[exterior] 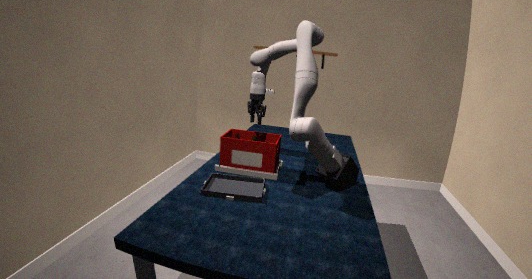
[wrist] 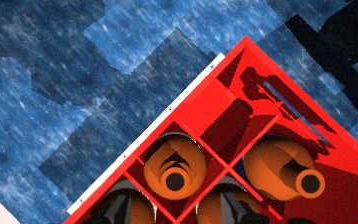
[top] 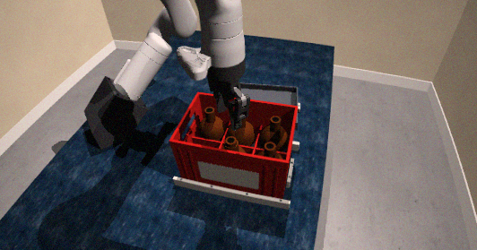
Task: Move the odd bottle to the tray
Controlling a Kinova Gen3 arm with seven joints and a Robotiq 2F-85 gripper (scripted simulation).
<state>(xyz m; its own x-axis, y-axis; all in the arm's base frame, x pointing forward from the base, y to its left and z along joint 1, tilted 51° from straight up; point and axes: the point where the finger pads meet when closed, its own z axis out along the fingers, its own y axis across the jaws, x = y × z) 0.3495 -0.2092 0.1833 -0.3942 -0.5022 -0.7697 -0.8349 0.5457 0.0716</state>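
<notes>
My hand is 160 mm above the crate, 40 mm to the right of it and 10 mm past it. Round my hand: grey tray 300 mm to the left, 230 mm below, 100 mm behind.
</notes>
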